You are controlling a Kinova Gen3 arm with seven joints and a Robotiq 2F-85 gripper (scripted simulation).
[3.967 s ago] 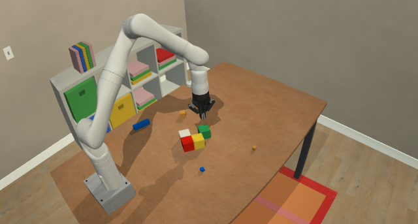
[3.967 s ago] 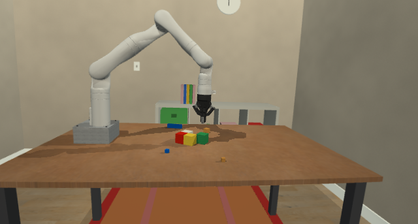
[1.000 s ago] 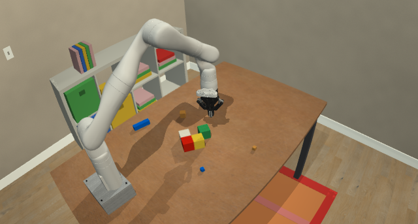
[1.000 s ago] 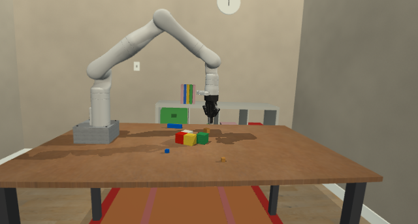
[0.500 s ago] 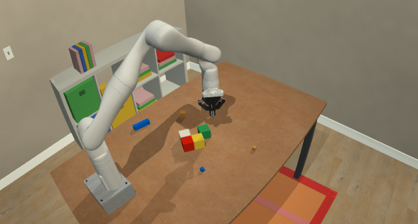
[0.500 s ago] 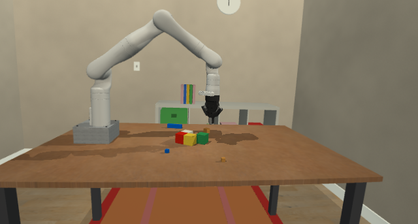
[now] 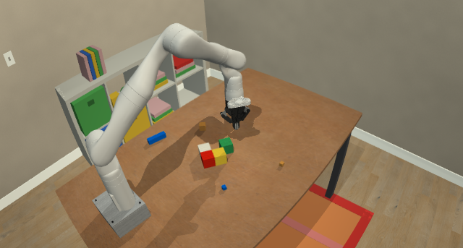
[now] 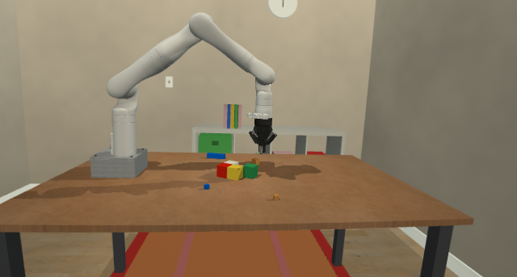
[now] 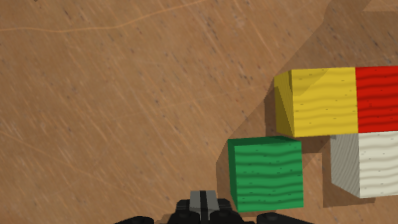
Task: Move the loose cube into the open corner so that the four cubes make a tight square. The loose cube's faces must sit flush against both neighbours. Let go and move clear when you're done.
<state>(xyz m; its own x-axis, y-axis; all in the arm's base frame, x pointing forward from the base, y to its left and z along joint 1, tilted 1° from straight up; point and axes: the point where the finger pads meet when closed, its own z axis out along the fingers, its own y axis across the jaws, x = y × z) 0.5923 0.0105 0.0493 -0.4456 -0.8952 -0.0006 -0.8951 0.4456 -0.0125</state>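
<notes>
Now: hand 100 mm above the green cube, 50 mm past it and 20 mm to the right of it. Round my hand: red cube (160 mm behind, 100 mm below, 10 mm to the left); white cube (140 mm behind, 100 mm below, 60 mm to the left); yellow cube (110 mm behind, 100 mm below, 10 mm to the right).
</notes>
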